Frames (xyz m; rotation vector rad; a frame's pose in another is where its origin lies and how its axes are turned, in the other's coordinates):
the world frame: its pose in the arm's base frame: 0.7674 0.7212 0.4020 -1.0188 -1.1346 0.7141
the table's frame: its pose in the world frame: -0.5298 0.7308 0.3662 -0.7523 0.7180 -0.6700
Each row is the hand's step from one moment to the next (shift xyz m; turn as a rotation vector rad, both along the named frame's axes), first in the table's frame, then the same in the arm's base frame.
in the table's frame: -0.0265 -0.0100 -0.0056 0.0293 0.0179 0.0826
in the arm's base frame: -0.0192 -0.0109 -0.0187 0.0069 0.0874 0.0180
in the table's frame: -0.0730 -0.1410 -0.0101 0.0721 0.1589 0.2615
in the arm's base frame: -0.1505 -0.0515 0.0022 0.0993 0.2981 -0.0096
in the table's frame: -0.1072 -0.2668 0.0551 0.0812 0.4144 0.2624
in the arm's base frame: -0.2902 -0.0221 0.0320 0.3202 0.3601 -0.1223
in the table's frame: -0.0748 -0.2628 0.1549 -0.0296 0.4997 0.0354
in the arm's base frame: -0.2981 0.0789 0.0595 0.4016 0.1481 -0.2620
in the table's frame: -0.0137 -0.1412 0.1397 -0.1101 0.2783 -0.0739
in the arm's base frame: -0.1629 0.1000 0.0557 0.2054 -0.0189 -0.2291
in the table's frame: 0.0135 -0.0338 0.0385 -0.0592 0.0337 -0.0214
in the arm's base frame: -0.0326 0.0308 0.0282 0.0071 -0.0197 -0.0683
